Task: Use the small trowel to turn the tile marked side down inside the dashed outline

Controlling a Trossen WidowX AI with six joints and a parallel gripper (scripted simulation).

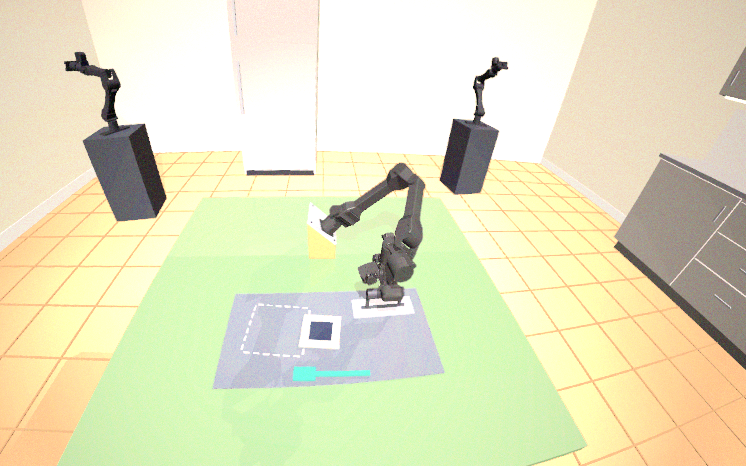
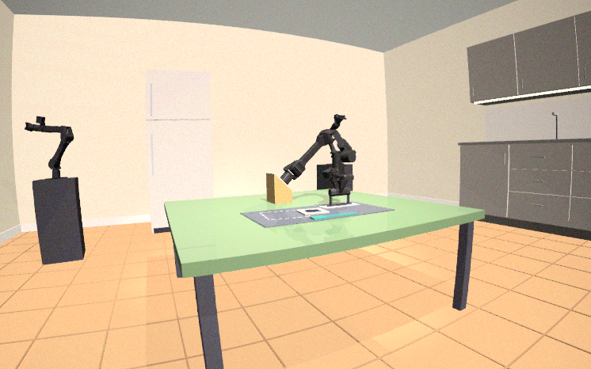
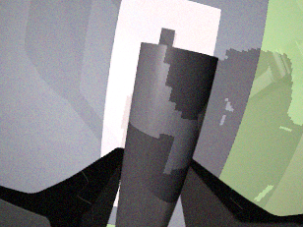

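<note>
Now: the grey mat 60 mm ahead of my gripper tip, 190 mm to the right of it and 80 mm below it. The rest, counted from my gripper tip: square tile: 60 mm ahead, 220 mm to the right, 60 mm below; then teal flat tool: 200 mm ahead, 230 mm to the right, 60 mm below; then trowel: 20 mm to the right, 30 mm below.
</note>
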